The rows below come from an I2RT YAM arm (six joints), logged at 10 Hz.
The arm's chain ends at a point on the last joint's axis. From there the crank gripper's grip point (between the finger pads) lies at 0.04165 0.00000 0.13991 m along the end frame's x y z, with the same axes.
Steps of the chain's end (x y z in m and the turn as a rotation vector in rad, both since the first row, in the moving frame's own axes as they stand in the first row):
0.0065, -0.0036, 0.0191, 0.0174, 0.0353, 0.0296
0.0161, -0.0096, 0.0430, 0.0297, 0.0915, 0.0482
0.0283, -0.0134, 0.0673, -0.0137, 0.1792, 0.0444
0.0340, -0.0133, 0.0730, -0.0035, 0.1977, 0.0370
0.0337, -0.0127, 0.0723, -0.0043, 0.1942, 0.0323
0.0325, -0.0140, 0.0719, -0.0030, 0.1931, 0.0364
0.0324, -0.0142, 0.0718, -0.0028, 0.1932, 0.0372
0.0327, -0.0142, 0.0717, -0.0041, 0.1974, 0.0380
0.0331, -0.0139, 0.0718, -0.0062, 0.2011, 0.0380
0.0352, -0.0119, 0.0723, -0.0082, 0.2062, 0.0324
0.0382, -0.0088, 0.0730, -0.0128, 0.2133, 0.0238
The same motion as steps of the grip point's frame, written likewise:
0.0114, -0.0047, 0.0175, 0.0174, 0.0353, 0.0296
0.0288, -0.0114, 0.0386, 0.0297, 0.0915, 0.0482
0.0525, -0.0092, 0.0576, -0.0137, 0.1792, 0.0444
0.0606, -0.0108, 0.0621, -0.0035, 0.1977, 0.0370
0.0599, -0.0103, 0.0616, -0.0043, 0.1942, 0.0323
0.0585, -0.0116, 0.0613, -0.0030, 0.1931, 0.0364
0.0584, -0.0118, 0.0612, -0.0028, 0.1932, 0.0372
0.0593, -0.0116, 0.0608, -0.0041, 0.1974, 0.0380
0.0602, -0.0110, 0.0607, -0.0062, 0.2011, 0.0380
0.0629, -0.0090, 0.0608, -0.0082, 0.2062, 0.0324
0.0668, -0.0057, 0.0610, -0.0128, 0.2133, 0.0238

